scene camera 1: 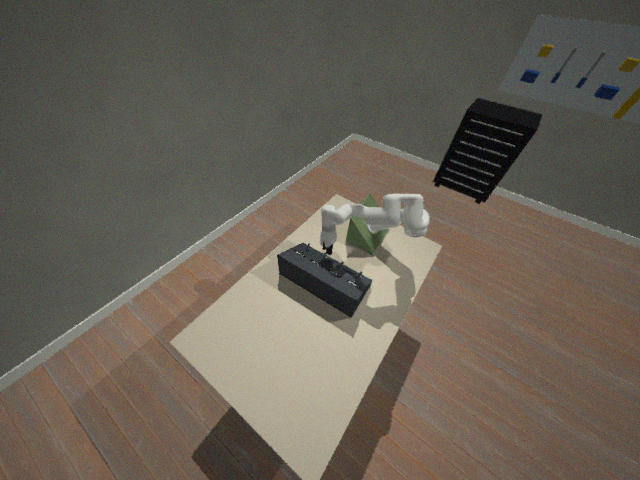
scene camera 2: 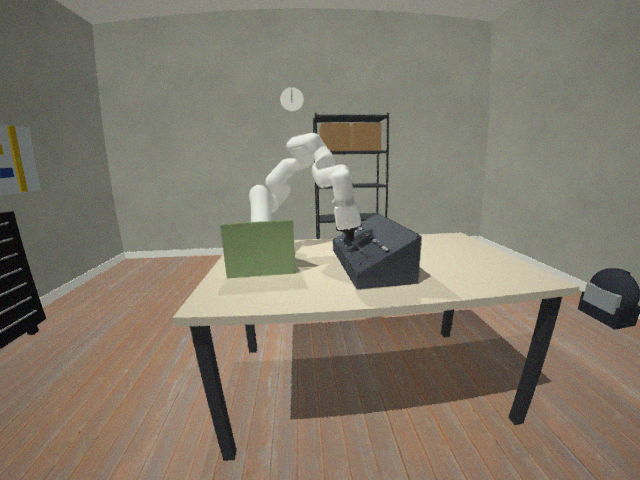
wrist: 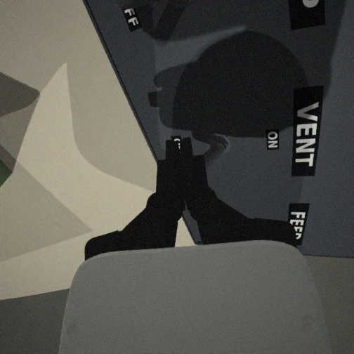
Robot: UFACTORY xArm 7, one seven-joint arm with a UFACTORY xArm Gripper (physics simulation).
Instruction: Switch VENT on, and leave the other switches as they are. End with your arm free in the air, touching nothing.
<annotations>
same spot on dark switch box: [wrist: 265, 87] = [scene camera 1: 325, 265]
</annotations>
